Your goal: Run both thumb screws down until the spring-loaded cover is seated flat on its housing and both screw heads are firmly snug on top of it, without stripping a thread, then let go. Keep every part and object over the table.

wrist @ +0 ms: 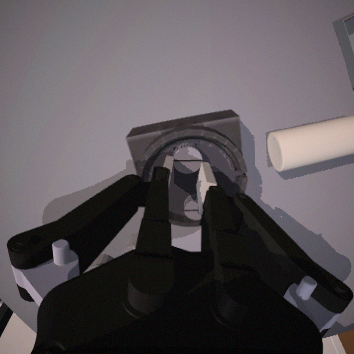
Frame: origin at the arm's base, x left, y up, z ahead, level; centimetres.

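Where they show: gripper, fingertip midpoint: (184, 170).
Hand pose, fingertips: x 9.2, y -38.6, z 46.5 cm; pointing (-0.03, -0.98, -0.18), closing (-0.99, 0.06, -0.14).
Note:
Things, the pixels of their top centre, and the offset from my fingertips. "*": a spot on its surface instead. Level surfaces: height alone.
- housing, top centre: (191, 183) dx -0.9, dy -0.6, dz -1.9 cm
- dark round cover, top centre: (191, 181) dx -0.9, dy -1.2, dz -1.9 cm
- cream cylinder, top centre: (337, 146) dx -18.3, dy -1.2, dz +3.3 cm
- grey table, surface height: dy -6.2 cm
- grey frame, surface spot: (341, 42) * dx -19.1, dy -5.7, dz +15.6 cm
The housing (186, 126) is a dark square block with a round raised ring, in the middle of the wrist view. The dark round cover (218, 159) lies inside the ring; whether it is flat cannot be told. One thumb screw (188, 152) has a pale slotted head at the far side of the cover. My gripper (184, 170) is shut on this screw, with a pale fingertip pad on each side of the head. The other thumb screw (192, 206) shows partly between the fingers, nearer the gripper's body. The near side of the housing is hidden by the fingers.
A cream cylinder (312, 143) lies on the grey table (100, 65), right of the housing. Part of a grey frame (341, 42) shows at the upper right edge. Small round parts are mostly hidden behind the left finger linkage. The table's curved edge shows at the lower left.

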